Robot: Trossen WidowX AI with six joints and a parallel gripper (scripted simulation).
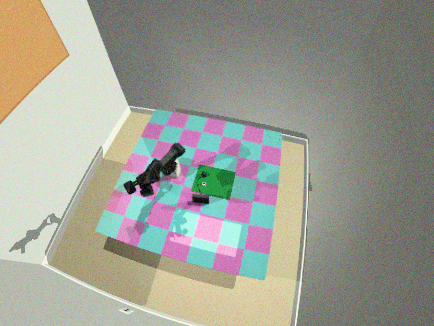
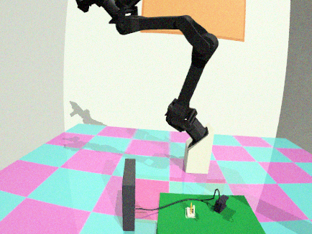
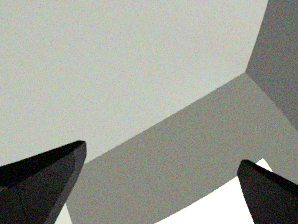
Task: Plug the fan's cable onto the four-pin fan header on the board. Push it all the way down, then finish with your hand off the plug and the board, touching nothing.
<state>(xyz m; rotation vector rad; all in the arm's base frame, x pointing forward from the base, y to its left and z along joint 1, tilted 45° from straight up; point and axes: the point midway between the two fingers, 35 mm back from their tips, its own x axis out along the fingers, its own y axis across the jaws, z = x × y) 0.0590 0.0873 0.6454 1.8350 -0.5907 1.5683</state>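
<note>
Now: gripper tip 64 cm above the black plug, 48 cm to the right of it and 12 cm short of it. Also, from my gripper tip: black fan (60 cm below, 27 cm to the left, 18 cm ahead); then green board (67 cm below, 45 cm to the left, 21 cm ahead); then white four-pin fan header (66 cm below, 40 cm to the left, 15 cm ahead).
</note>
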